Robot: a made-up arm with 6 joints.
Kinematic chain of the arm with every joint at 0, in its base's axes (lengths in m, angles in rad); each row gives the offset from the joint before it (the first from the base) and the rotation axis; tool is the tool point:
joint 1: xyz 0 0 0.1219 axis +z
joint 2: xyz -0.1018 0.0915 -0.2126 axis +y
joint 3: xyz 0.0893 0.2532 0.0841 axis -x
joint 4: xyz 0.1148 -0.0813 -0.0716 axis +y
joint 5: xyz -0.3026 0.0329 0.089 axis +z
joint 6: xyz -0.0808 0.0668 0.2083 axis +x
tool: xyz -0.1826 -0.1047 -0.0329
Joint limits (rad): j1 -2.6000..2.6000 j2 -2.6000..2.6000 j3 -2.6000..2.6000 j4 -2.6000..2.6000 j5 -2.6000..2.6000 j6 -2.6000..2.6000
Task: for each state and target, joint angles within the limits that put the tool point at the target. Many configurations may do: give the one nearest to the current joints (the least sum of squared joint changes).
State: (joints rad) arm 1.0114 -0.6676 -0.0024 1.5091 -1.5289 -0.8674
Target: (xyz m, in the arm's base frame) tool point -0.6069 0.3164 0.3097
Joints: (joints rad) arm 1.5501 -0.3555 0.2947 1.4678 -1.8577 -0.7433
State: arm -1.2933 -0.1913 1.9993 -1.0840 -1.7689 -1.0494
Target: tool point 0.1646 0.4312 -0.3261
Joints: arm -1.1031 -0.4097 1.7487 -0.6466 -1.5005 -1.1579
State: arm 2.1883 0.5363 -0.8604 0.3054 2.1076 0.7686
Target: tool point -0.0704 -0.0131 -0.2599
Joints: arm 2.1537 0.6270 -1.0842 0.6123 2.2480 0.6990
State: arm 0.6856 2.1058 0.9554 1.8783 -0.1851 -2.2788
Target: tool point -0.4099 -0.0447 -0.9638
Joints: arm 0.9051 1.7628 1.1025 2.5446 -0.0637 -2.1735
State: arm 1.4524 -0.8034 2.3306 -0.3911 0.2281 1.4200
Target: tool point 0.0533 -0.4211 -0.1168
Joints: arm 1.5603 -0.6460 1.9973 -0.9443 -0.1756 1.4902
